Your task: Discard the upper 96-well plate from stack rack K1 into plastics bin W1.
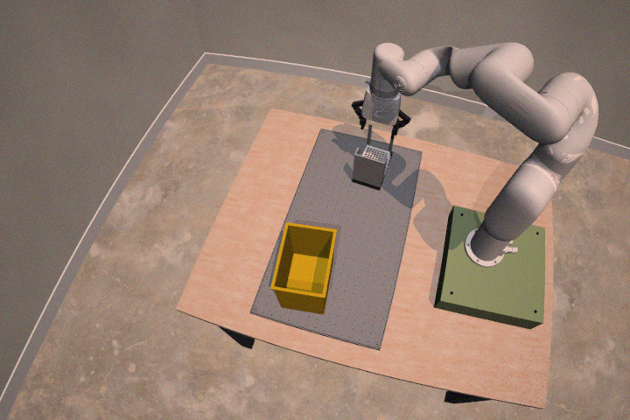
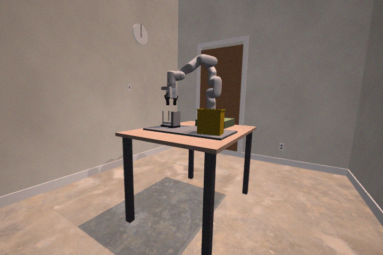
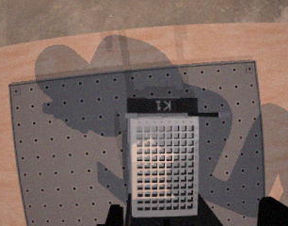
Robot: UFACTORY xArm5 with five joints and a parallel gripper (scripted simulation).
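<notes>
The 96-well plate is 17 cm below my hand. From my hand the other things lie so: yellow plastics bin W1: 41 cm to the left, 15 cm ahead, 12 cm below.
</notes>
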